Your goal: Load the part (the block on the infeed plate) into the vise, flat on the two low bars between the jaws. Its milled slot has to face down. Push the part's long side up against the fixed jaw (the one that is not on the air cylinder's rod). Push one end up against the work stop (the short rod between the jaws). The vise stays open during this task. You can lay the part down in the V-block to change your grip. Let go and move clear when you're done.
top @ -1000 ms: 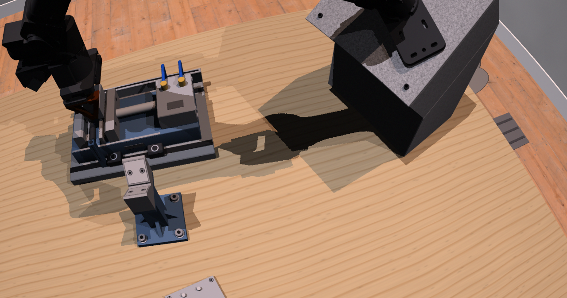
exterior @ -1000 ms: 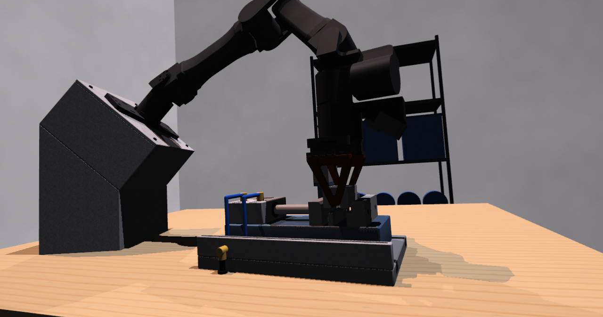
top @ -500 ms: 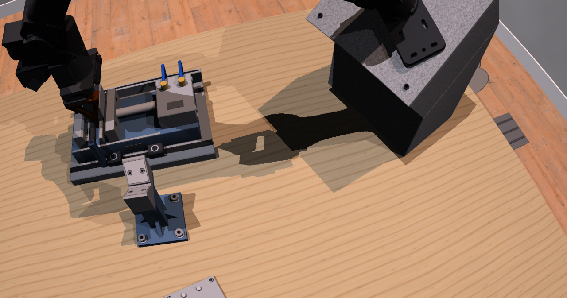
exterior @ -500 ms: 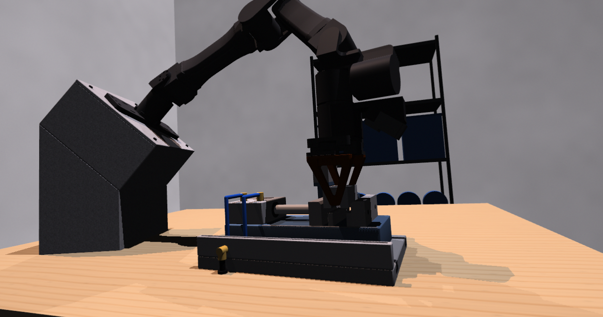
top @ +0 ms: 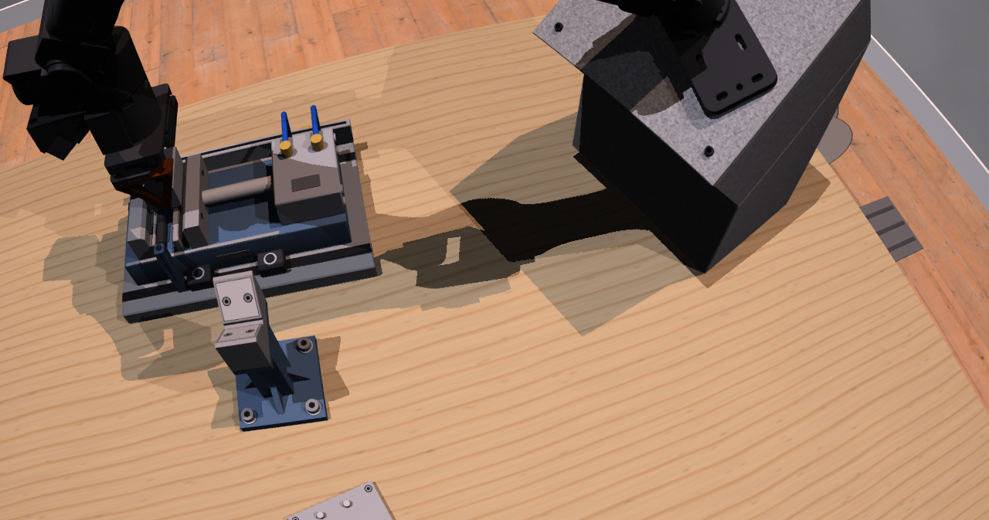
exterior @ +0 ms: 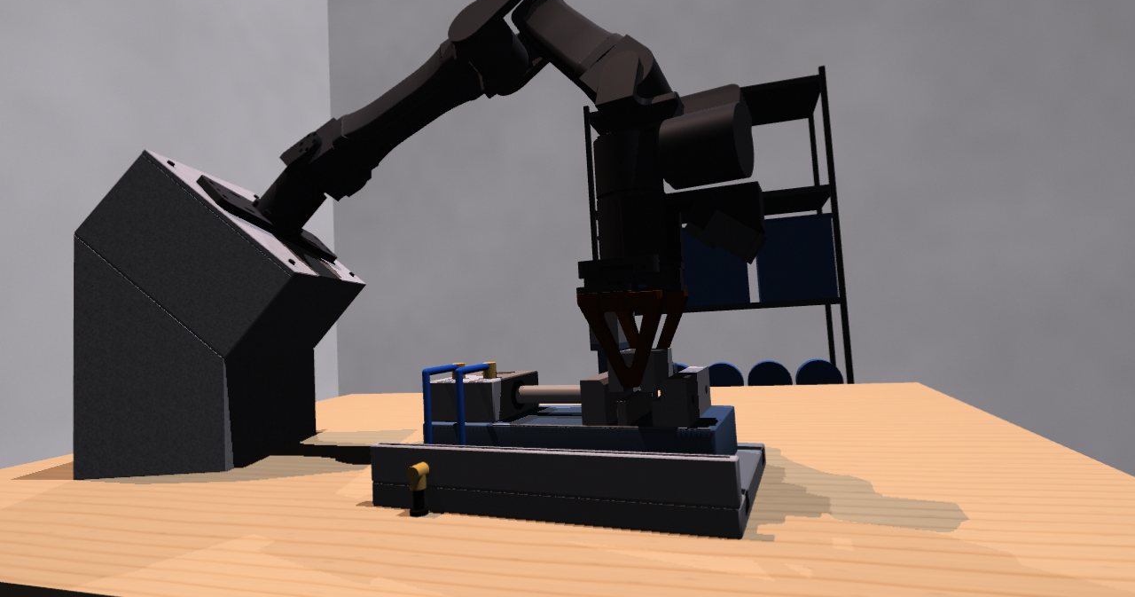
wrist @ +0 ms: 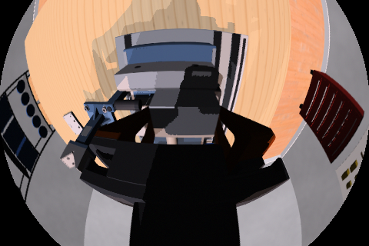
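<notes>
My gripper is now right at the grey part. The rest, counted from my hand: moving jaw (3 cm behind, 2 cm to the left, 2 cm below); work stop rod (1 cm behind, 7 cm to the left, 1 cm below); fixed jaw (3 cm ahead, 2 cm to the left, 2 cm below).
</notes>
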